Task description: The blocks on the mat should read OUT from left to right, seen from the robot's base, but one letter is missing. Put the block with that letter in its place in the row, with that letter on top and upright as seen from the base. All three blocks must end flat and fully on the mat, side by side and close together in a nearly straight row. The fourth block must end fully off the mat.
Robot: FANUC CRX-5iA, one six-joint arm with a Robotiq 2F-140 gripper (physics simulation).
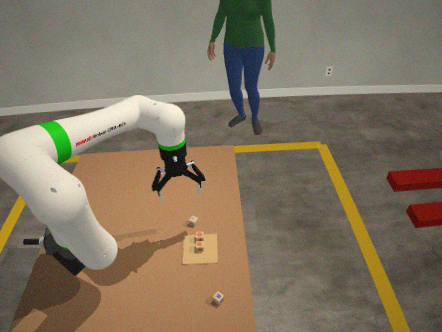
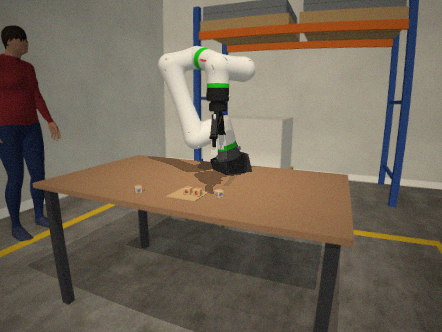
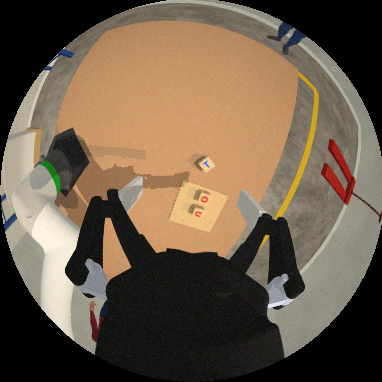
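Note:
The beige mat [image 1: 195,257] [image 2: 176,196] [image 3: 216,215] bears the red O block [image 1: 199,235] [image 2: 197,192] [image 3: 203,197] and the red U block [image 1: 199,245] [image 2: 188,191] [image 3: 198,212], close together, letters up. From the base, O is on the left and U on its right; bare mat lies right of U. The blue T block [image 1: 193,221] [image 2: 219,193] [image 3: 206,164] lies off the mat, beyond O, T up and turned askew. The blue R block [image 1: 218,298] [image 2: 138,189] lies off the mat on U's side. My gripper [image 1: 180,194] [image 2: 214,143] [image 3: 190,191] is open and empty, high above the table.
The brown table [image 1: 125,185] [image 2: 280,200] [image 3: 175,75] carries the robot's dark base [image 2: 235,162]. A person in green [image 1: 243,25] stands beyond the table, and one in red [image 2: 17,92] beside it. A blue and orange rack [image 2: 300,30] stands behind the arm.

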